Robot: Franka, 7 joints.
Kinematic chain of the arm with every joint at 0, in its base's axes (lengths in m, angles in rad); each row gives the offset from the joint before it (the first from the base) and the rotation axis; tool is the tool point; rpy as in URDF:
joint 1: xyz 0 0 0.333 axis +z
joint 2: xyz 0 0 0 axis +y
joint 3: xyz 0 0 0.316 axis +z
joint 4: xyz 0.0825 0 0 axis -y
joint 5: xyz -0.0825 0 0.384 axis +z
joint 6: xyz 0 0 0 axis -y
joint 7: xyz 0.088 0 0 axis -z
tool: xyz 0 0 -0.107 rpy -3.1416 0 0
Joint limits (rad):
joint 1: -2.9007..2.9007
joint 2: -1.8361..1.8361
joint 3: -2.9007..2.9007
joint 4: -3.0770..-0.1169
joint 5: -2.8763..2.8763
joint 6: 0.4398..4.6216
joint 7: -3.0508..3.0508
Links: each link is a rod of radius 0.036 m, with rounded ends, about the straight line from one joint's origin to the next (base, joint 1, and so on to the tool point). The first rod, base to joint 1, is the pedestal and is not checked.
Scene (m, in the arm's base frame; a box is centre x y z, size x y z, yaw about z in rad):
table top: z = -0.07
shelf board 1: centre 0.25 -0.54 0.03 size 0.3 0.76 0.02 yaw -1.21
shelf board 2: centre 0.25 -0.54 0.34 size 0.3 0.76 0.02 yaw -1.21
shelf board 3: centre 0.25 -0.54 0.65 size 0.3 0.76 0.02 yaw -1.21
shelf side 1: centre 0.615 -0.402 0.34 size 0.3 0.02 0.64 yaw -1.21
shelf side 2: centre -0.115 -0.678 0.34 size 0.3 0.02 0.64 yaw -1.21
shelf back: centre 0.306 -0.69 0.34 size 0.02 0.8 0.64 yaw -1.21
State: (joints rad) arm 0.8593 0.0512 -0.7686 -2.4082 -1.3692 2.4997 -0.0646
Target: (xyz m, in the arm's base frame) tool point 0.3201 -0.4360 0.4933
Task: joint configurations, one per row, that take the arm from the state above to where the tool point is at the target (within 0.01 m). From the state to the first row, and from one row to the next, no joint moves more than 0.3 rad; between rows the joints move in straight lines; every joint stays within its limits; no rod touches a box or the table.
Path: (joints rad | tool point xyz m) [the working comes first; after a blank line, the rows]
Joints at the target: 0.2711 -0.3517 -1.1240 -2.1784 -1.3708 2.4058 -0.0646
Straight joint move there: clear.

1: 0.5652 -0.1503 -0.9463 -2.2933 -1.3700 2.4527 -0.0646 | 0.4840 -0.2013 0.4113
2: 0.2711 -0.3517 -1.1240 -2.1784 -1.3708 2.4058 -0.0646 | 0.3201 -0.4360 0.4933

